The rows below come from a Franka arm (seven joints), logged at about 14 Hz.
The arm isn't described. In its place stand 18 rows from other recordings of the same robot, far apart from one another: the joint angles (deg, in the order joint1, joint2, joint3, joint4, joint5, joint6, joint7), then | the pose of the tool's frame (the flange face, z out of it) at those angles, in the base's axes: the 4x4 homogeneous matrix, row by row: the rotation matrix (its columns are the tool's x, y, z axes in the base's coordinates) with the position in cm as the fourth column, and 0 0 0 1 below.
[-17.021 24.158 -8.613 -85.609 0.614 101.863 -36.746] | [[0.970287 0.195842 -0.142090 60.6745], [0.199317 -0.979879 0.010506 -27.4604], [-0.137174 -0.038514 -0.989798 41.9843], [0 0 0 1]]
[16.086 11.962 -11.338 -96.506 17.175 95.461 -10.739] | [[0.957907 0.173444 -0.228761 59.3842], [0.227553 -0.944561 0.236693 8.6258], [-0.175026 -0.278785 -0.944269 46.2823], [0 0 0 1]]
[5.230 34.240 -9.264 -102.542 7.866 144.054 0.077] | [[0.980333 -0.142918 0.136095 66.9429], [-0.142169 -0.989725 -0.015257 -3.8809], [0.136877 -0.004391 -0.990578 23.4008], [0 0 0 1]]
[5.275 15.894 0.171 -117.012 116.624 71.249 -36.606] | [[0.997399 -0.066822 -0.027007 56.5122], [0.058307 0.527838 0.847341 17.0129], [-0.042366 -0.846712 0.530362 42.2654], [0 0 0 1]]
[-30.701 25.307 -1.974 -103.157 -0.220 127.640 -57.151] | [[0.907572 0.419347 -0.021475 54.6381], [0.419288 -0.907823 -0.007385 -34.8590], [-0.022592 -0.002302 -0.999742 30.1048], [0 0 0 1]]
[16.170 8.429 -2.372 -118.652 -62.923 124.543 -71.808] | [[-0.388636 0.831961 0.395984 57.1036], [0.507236 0.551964 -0.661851 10.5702], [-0.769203 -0.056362 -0.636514 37.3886], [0 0 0 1]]
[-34.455 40.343 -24.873 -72.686 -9.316 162.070 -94.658] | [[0.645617 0.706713 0.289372 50.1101], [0.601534 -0.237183 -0.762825 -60.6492], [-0.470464 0.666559 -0.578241 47.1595], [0 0 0 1]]
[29.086 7.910 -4.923 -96.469 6.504 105.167 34.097] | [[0.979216 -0.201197 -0.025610 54.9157], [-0.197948 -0.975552 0.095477 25.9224], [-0.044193 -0.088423 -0.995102 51.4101], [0 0 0 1]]
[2.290 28.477 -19.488 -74.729 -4.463 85.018 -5.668] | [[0.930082 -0.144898 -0.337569 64.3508], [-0.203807 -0.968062 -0.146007 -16.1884], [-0.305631 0.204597 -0.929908 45.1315], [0 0 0 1]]
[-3.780 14.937 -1.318 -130.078 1.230 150.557 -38.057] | [[0.844369 0.526950 0.096767 54.4636], [0.529751 -0.848144 -0.003888 -4.9163], [0.080024 0.054546 -0.995299 25.1784], [0 0 0 1]]
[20.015 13.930 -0.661 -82.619 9.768 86.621 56.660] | [[0.767030 -0.604029 -0.216364 57.4123], [-0.597878 -0.795250 0.100590 22.2631], [-0.232823 0.052204 -0.971117 53.9011], [0 0 0 1]]
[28.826 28.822 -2.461 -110.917 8.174 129.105 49.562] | [[0.859066 -0.471339 -0.199611 53.8016], [-0.480926 -0.876761 0.000527 27.1751], [-0.175260 0.095545 -0.979875 20.9325], [0 0 0 1]]
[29.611 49.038 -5.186 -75.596 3.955 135.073 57.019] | [[0.829118 -0.531522 0.173342 68.5805], [-0.548124 -0.833883 0.064796 33.1472], [0.110107 -0.148737 -0.982728 23.9942], [0 0 0 1]]
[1.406 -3.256 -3.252 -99.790 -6.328 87.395 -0.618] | [[0.986821 -0.008748 -0.161581 52.4611], [-0.025486 -0.994478 -0.101806 -2.9860], [-0.159798 0.104583 -0.981594 57.2407], [0 0 0 1]]
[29.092 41.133 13.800 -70.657 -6.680 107.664 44.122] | [[0.996743 -0.036340 -0.071992 57.5418], [-0.036399 -0.999337 0.000482 46.1122], [-0.071962 0.002140 -0.997405 34.7328], [0 0 0 1]]
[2.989 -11.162 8.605 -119.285 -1.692 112.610 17.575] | [[0.991578 -0.096975 0.085838 49.6148], [-0.093836 -0.994788 -0.039891 10.3829], [0.089259 0.031500 -0.995510 51.7088], [0 0 0 1]]
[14.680 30.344 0.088 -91.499 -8.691 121.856 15.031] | [[0.996625 0.072925 0.037690 66.7855], [0.077020 -0.989537 -0.122000 16.8968], [0.028399 0.124491 -0.991814 32.4968], [0 0 0 1]]
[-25.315 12.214 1.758 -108.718 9.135 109.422 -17.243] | [[0.975250 -0.189037 -0.114681 54.0181], [-0.160579 -0.962113 0.220348 -22.3856], [-0.151989 -0.196479 -0.968656 37.6278], [0 0 0 1]]
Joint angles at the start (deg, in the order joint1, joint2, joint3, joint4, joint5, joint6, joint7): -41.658 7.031 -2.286 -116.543 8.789 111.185 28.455
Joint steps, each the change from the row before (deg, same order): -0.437 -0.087 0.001 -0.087 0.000 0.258 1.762; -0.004 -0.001 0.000 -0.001 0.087 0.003 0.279; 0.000 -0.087 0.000 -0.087 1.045 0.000 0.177; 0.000 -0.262 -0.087 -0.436 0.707 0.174 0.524; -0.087 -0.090 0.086 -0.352 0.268 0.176 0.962; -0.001 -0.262 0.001 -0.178 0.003 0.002 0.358; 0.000 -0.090 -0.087 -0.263 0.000 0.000 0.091; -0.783 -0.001 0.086 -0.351 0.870 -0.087 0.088; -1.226 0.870 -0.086 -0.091 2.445 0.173 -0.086; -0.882 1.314 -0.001 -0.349 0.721 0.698 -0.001; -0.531 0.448 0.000 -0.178 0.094 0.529 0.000; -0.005 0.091 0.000 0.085 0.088 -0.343 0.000; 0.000 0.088 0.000 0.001 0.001 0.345 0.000; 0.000 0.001 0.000 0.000 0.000 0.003 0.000; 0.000 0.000 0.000 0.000 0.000 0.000 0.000; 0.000 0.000 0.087 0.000 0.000 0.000 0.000
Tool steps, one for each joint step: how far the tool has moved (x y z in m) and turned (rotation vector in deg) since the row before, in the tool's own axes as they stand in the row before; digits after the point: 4 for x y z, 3 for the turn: 0.0022 0.0035 -0.0011 0.237 0.223 2.184; 0.0000 -0.0001 0.0000 0.072 -0.038 0.315; -0.0010 -0.0008 -0.0001 0.840 -0.497 0.559; -0.0012 0.0011 0.0008 0.579 -0.329 0.897; -0.0007 0.0006 0.0018 0.164 -0.199 1.106; -0.0011 0.0006 -0.0009 0.061 0.060 0.343; -0.0002 0.0014 0.0012 -0.083 -0.132 0.206; 0.0027 0.0054 0.0018 0.624 -0.781 1.144; 0.0088 0.0071 0.0059 1.784 -1.763 2.281; 0.0095 0.0062 0.0116 0.177 -0.979 1.501; 0.0051 0.0038 0.0034 0.139 -0.050 0.689; -0.0002 0.0000 0.0006 -0.121 -0.335 0.041; 0.0008 -0.0003 0.0002 0.131 0.227 0.022; 0.0000 0.0000 0.0000 0.001 0.002 0.000; 0.0000 0.0000 0.0000 0.000 0.000 0.000; -0.0005 -0.0006 0.0002 -0.019 -0.012 -0.084
